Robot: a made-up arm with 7 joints.
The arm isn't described. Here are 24 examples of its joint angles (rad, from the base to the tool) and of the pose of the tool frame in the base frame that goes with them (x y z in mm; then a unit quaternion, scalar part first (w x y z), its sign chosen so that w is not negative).
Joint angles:
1: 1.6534 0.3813 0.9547 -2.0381 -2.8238 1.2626 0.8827
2: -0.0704 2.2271 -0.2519 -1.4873 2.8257 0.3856 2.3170
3: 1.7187 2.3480 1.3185 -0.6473 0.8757 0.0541 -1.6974
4: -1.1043 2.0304 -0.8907 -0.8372 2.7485 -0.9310 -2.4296
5: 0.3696 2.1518 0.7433 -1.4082 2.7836 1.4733 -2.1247
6: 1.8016 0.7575 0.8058 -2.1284 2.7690 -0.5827 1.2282
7: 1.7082 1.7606 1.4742 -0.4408 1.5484 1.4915 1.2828
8: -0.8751 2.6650 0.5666 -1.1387 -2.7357 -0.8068 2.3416
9: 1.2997 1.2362 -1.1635 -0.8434 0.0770 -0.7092 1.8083
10: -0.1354 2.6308 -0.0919 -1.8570 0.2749 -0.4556 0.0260
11: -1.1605 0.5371 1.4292 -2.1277 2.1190 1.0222 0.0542
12: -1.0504 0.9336 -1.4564 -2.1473 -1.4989 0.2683 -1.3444
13: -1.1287 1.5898 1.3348 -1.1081 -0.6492 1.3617 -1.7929
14: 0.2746 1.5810 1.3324 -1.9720 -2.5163 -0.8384 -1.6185
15: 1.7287 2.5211 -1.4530 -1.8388 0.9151 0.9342 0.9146
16: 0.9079 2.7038 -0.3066 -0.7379 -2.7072 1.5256 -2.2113
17: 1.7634 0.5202 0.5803 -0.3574 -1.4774 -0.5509 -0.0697
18: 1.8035 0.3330 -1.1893 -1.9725 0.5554 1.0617 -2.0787
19: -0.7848 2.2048 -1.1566 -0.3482 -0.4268 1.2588 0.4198
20: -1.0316 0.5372 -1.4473 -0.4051 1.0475 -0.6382 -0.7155
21: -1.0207 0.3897 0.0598 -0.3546 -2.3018 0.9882 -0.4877
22: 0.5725 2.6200 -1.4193 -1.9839 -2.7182 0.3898 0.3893
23: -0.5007 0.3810 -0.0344 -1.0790 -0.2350 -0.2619 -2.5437
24: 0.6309 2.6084 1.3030 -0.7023 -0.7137 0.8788 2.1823
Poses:
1: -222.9 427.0 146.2 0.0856 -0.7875 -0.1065 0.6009
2: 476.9 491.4 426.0 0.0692 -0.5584 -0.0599 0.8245
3: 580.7 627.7 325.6 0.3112 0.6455 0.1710 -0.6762
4: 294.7 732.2 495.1 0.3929 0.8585 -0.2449 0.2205
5: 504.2 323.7 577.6 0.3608 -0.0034 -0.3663 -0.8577
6: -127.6 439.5 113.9 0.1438 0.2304 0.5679 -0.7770
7: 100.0 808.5 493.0 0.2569 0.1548 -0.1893 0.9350
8: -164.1 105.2 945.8 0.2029 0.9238 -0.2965 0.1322
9: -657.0 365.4 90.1 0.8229 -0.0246 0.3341 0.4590
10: 473.7 193.4 507.3 0.2165 0.3957 -0.3180 -0.8339
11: 168.9 410.1 410.4 0.0438 0.5321 0.8047 0.2597
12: 371.9 -209.0 -51.3 0.6250 -0.6881 0.1836 0.3197
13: -112.6 617.9 601.3 0.8311 0.5275 -0.0917 0.1503
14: 265.4 232.8 654.3 0.3971 -0.1460 -0.8739 0.2394
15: -217.0 465.1 497.5 0.2926 0.4775 0.8248 -0.0785
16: 488.8 567.9 483.1 0.7589 -0.0211 -0.1636 -0.6299
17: -832.8 162.7 347.3 0.7716 -0.2039 0.5181 -0.3075
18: -307.9 -443.9 31.0 0.4785 -0.6502 -0.2355 -0.5412
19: -47.3 769.2 558.7 0.1721 0.8754 0.3361 0.3019
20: 768.1 128.1 -266.8 0.4763 0.2789 -0.6264 -0.5504
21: 815.2 108.4 -53.0 0.2069 0.8731 0.2254 -0.3795
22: -89.3 518.6 236.0 0.3821 0.1735 -0.0757 0.9045
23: 704.4 120.9 -119.3 0.0439 -0.7813 0.0381 0.6214
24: 537.0 153.8 892.2 0.0436 0.2969 -0.9461 0.1217
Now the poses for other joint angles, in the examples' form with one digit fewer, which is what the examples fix.
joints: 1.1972 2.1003 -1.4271 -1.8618 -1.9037 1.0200 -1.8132
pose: -370 358 223 0.807 -0.021 0.007 0.590
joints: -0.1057 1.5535 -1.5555 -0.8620 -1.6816 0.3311 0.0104
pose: 29 717 -161 0.090 -0.207 -0.350 0.909
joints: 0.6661 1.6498 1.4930 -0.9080 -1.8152 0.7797 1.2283
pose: 164 703 627 0.091 0.967 -0.227 0.075
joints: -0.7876 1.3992 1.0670 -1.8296 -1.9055 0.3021 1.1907
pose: 70 347 712 0.195 -0.787 0.553 -0.190
